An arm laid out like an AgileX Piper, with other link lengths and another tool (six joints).
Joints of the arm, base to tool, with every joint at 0 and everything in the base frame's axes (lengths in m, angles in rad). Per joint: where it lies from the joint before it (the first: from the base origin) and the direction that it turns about. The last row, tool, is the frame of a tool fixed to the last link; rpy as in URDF.
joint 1: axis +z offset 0 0 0.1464
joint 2: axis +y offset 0 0 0
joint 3: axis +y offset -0.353 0 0.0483
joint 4: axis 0.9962 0 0.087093 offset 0.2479 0 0.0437
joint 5: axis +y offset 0 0 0
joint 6: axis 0.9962 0 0.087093 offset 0.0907 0 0.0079
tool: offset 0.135 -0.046 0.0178 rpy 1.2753 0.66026 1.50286
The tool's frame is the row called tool.
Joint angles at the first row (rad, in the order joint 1, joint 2, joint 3, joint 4, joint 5, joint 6):
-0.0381, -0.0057, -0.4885, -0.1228, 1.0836, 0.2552
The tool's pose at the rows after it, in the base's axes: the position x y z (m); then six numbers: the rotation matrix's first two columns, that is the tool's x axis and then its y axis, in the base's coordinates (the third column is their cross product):
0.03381, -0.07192, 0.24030, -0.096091, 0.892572, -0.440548, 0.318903, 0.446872, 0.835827
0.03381, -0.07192, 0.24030, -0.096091, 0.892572, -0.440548, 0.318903, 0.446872, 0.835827
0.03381, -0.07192, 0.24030, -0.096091, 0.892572, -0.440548, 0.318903, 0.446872, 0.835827
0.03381, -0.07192, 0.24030, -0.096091, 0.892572, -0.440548, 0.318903, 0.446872, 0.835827
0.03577, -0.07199, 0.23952, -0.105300, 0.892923, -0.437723, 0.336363, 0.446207, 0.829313
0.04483, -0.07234, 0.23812, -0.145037, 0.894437, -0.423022, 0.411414, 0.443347, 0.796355
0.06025, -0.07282, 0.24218, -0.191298, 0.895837, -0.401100, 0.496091, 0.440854, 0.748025
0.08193, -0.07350, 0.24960, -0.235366, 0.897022, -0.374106, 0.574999, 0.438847, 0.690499
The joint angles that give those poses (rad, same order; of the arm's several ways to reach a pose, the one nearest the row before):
-0.0381, -0.0057, -0.4885, -0.1228, 1.0836, 0.2552
-0.0381, -0.0057, -0.4885, -0.1228, 1.0836, 0.2552
-0.0381, -0.0057, -0.4885, -0.1228, 1.0836, 0.2552
-0.0381, -0.0057, -0.4885, -0.1228, 1.0836, 0.2552
-0.0381, 0.0153, -0.4885, -0.1227, 1.0836, 0.2552
-0.0381, 0.1150, -0.4959, -0.1228, 1.0836, 0.2552
-0.0381, 0.2605, -0.5230, -0.1228, 1.0752, 0.2552
-0.0380, 0.4288, -0.5692, -0.1228, 1.0635, 0.2553

